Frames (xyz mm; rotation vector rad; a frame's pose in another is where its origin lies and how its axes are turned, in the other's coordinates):
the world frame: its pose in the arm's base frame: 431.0 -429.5 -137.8 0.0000 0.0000 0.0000
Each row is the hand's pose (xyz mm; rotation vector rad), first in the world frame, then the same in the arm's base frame.
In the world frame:
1: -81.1 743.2 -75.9 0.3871 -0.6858 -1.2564
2: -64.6 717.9 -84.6 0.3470 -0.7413 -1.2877
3: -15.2 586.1 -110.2 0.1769 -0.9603 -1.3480
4: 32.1 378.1 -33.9 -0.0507 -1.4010 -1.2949
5: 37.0 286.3 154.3 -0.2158 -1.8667 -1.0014
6: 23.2 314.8 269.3 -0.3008 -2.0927 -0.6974
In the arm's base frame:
1: 349.9 313.7 -213.7 0.3871 -0.6858 -1.2564
2: 366.4 288.4 -222.4 0.3470 -0.7413 -1.2877
3: 415.8 156.6 -248.0 0.1769 -0.9603 -1.3480
4: 463.1 -51.4 -171.7 -0.0507 -1.4010 -1.2949
5: 468.0 -143.2 16.5 -0.2158 -1.8667 -1.0014
6: 454.2 -114.7 131.5 -0.3008 -2.0927 -0.6974

